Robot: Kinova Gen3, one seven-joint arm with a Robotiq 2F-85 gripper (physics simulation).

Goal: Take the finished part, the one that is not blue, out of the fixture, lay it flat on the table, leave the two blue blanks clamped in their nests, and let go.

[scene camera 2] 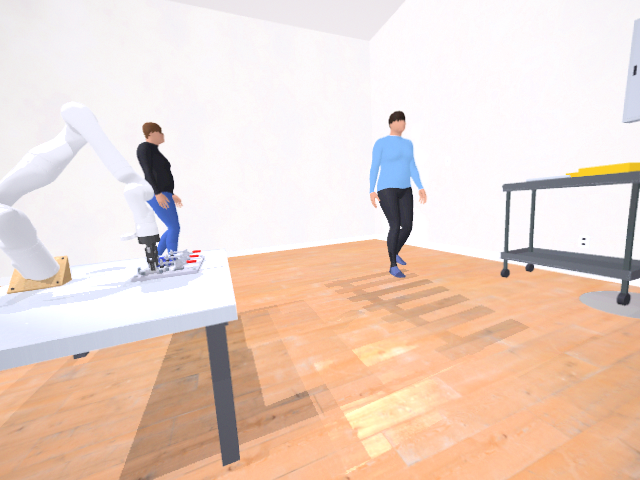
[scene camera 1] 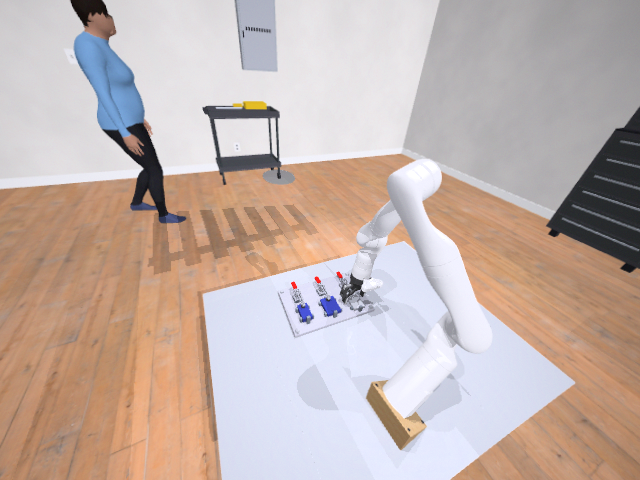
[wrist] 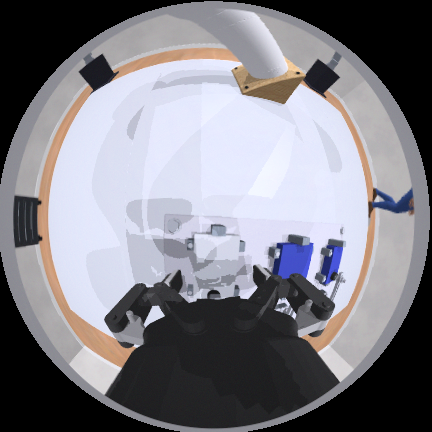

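Pixels of known places: gripper, fingertip midpoint: point(scene camera 2: 155, 268) point(scene camera 1: 353, 298) point(wrist: 216, 275); arm's base at its link origin: point(scene camera 2: 43, 270) point(scene camera 1: 395, 400) point(wrist: 267, 68).
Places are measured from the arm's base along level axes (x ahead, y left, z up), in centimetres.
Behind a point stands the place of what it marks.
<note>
The finished part point(wrist: 216, 248) @[z -3.1, x 34.4, y -13.9 cm], a whitish block, sits in its nest between grey stops on the fixture plate point(wrist: 176, 260) @[z -4.7, x 36.1, y -18.9 cm] point(scene camera 1: 310, 327) @[z -4.6, x 35.1, y 8.1 cm]. In scene camera 1 the gripper partly covers that nest. My gripper point(wrist: 216, 275) @[z -3.3, x 37.8, y -14.0 cm] point(scene camera 1: 348, 299) @[z -3.3, x 37.8, y -14.0 cm] point(scene camera 2: 151, 268) @[z -3.3, x 37.8, y -14.0 cm] is open and empty, low over the finished part's nest, with a finger towards either side of the part. The wider blue blank point(wrist: 293, 260) @[z -2.6, x 37.5, y -3.9 cm] point(scene camera 1: 329, 305) @[z -2.6, x 39.2, y -2.8 cm] and the narrower blue blank point(wrist: 331, 262) @[z -2.1, x 40.3, y 5.7 cm] point(scene camera 1: 304, 312) @[z -2.1, x 40.6, y 7.9 cm] sit in their nests beside it. How the clamp at the finished part's nest stands is hidden by the gripper.
Red-tipped clamp handles point(scene camera 1: 317, 280) @[z -1.1, x 52.4, y -4.8 cm] point(scene camera 2: 194, 256) @[z -1.5, x 53.1, y -6.2 cm] stand along the fixture's far side. The arm's wooden base block point(scene camera 1: 395, 415) @[z 4.3, x -3.3, y 4.7 cm] point(wrist: 270, 87) @[z -2.5, x 6.2, y -0.7 cm] stands on the white table point(scene camera 1: 258, 392) @[z -6.2, x 23.7, y 32.6 cm] point(scene camera 2: 103, 315) @[z -6.2, x 29.6, y -55.7 cm]. A person in light blue point(scene camera 1: 111, 82) point(scene camera 2: 395, 160) and a dark cart point(scene camera 1: 248, 163) are beyond the table.
</note>
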